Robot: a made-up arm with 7 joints.
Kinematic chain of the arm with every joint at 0, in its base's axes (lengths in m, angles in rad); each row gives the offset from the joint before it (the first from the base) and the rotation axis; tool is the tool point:
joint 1: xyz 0 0.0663 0 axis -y
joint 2: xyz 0 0.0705 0 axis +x
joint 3: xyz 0 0 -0.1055 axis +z
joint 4: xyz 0 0 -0.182 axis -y
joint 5: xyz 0 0 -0.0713 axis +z
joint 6: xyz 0 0 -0.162 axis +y
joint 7: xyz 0 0 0 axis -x
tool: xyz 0 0 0
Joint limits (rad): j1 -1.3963..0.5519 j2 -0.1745..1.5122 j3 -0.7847..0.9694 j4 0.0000..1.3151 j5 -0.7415..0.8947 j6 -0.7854..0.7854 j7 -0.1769..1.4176
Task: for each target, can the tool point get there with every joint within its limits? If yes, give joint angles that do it. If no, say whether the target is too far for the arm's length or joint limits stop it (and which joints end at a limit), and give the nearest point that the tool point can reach.
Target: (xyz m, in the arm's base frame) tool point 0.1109 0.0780 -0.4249
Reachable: yes | joints -0.1964 0.0645 -0.4139 1.1136 0.7169 -0.5434 0.1196
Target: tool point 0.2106 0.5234 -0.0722
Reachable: yes | joints 0.3880 0.9108 0.6264 1.0906 0.5515 0.5833 1.1562
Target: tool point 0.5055 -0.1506 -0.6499
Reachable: no: too far | nearest point 0.2989 0.0032 -0.3986 | short by 0.360 m
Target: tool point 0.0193 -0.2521 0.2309
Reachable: no: joint limits stop it (at a limit: joint 1, joint 2, joint 3, joint 4) | nearest point 0.3004 -0.0804 -0.1833 | short by 0.529 m
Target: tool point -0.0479 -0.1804 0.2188
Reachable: no: joint limits stop it (at a limit: joint 1, joint 2, joint 3, joint 4) | nearest point -0.2811 -0.0804 -0.2117 | short by 0.500 m
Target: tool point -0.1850 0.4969 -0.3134
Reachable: yes | joints -0.7675 0.7810 0.0775 0.3716 -0.4605 0.5271 0.2328
